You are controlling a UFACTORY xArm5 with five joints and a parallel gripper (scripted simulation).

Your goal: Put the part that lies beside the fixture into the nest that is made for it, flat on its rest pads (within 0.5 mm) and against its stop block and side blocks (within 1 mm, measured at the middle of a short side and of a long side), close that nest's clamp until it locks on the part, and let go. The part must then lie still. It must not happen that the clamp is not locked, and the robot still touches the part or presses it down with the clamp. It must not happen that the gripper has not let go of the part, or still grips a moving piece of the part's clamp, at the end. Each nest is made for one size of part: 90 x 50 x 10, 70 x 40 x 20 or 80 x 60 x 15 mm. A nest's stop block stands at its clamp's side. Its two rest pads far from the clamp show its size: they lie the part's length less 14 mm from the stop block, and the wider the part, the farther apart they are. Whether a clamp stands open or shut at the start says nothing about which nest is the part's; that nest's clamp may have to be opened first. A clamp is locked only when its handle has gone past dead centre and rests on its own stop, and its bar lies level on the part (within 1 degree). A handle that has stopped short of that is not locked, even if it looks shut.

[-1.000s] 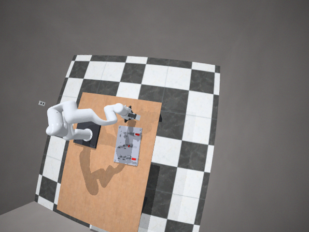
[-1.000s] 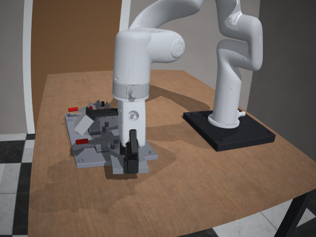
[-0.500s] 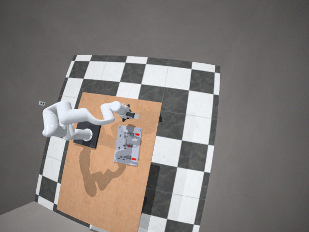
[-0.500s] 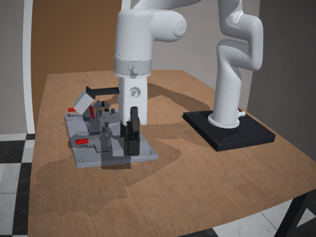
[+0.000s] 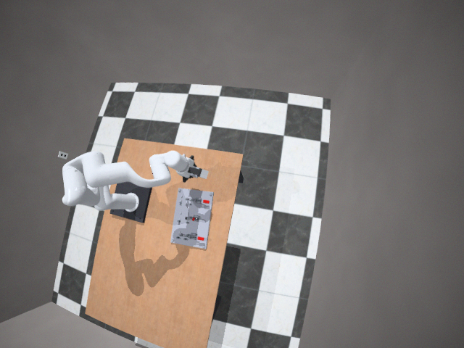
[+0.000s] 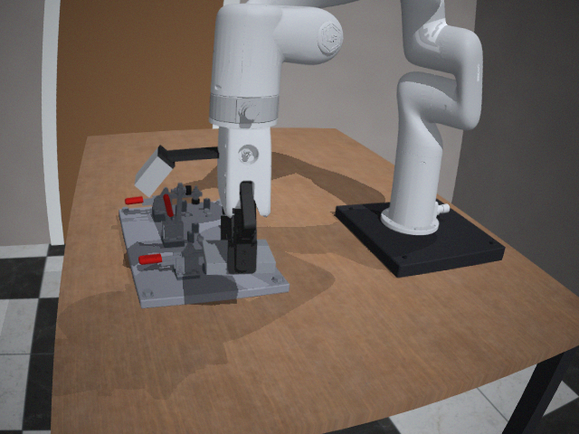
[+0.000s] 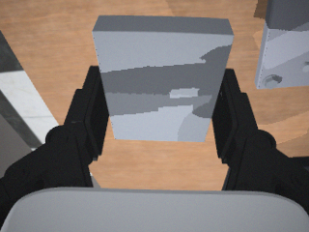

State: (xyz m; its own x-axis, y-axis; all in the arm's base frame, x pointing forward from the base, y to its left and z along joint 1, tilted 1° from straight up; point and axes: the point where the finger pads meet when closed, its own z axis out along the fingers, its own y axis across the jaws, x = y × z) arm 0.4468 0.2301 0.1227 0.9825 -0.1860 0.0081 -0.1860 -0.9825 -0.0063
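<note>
Now: the grey rectangular part 10 mm below my hand. From my hand the other things lie so: grey fixture plate (10 mm behind, 270 mm to the right, 130 mm below).
</note>
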